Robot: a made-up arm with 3 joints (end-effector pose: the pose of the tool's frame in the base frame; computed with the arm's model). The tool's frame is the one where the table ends. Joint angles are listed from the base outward.
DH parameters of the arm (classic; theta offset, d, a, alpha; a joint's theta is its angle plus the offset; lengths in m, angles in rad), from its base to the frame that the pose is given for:
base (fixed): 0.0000 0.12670 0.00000 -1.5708
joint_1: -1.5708 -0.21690 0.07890 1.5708
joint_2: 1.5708 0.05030 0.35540 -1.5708
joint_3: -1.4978 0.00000 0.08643 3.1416
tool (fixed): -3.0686 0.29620 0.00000 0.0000
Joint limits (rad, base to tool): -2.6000..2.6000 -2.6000..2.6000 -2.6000..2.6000
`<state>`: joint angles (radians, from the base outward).
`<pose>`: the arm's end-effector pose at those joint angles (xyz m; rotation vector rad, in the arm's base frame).
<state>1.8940 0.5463 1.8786</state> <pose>0.1060 0.3092 0.1104 -1.7439 0.8052 -0.7823</pose>
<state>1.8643 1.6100 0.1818</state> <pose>-0.2576 0.0643 0.3445 -1.1756 1.2659 1.3240</pose>
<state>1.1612 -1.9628 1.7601</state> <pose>0.3295 -0.6583 0.3002 -0.6308 -2.2159 1.9693</pose>
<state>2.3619 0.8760 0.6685</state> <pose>0.0464 0.2755 0.2420 -1.0541 1.8226 0.6360</pose>
